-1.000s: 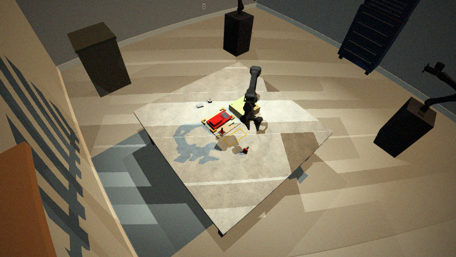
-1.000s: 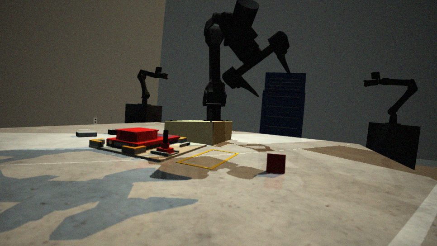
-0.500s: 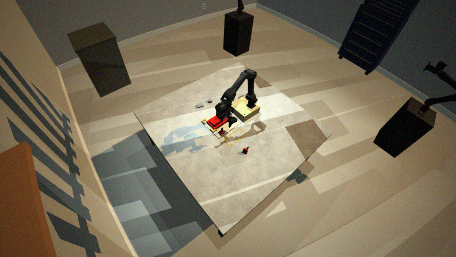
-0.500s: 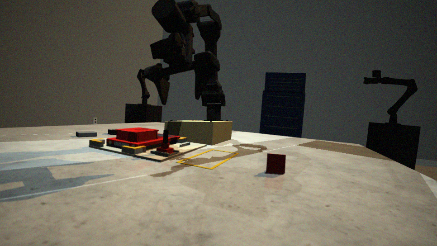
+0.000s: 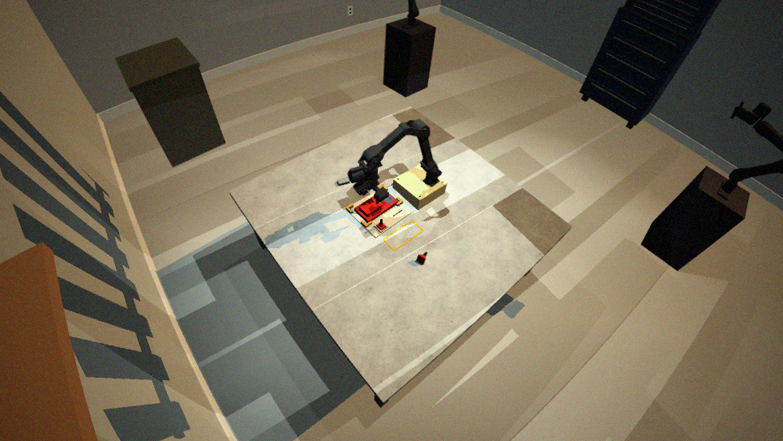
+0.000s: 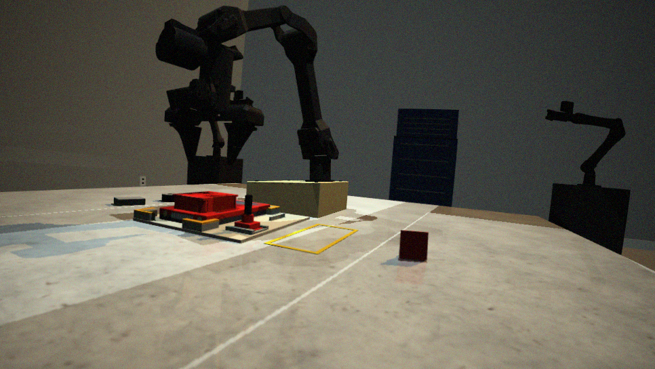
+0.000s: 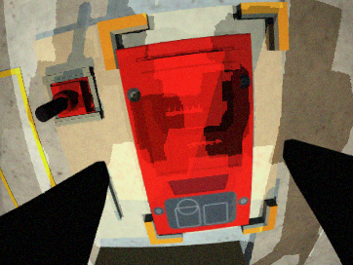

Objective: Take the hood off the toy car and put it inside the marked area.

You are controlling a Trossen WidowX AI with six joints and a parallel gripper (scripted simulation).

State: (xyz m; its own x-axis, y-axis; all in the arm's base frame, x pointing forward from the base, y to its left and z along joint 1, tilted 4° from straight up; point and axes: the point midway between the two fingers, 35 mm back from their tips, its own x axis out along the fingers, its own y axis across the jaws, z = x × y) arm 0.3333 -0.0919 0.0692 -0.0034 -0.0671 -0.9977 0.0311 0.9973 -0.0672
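Now: the hood 6 cm below my gripper tip.
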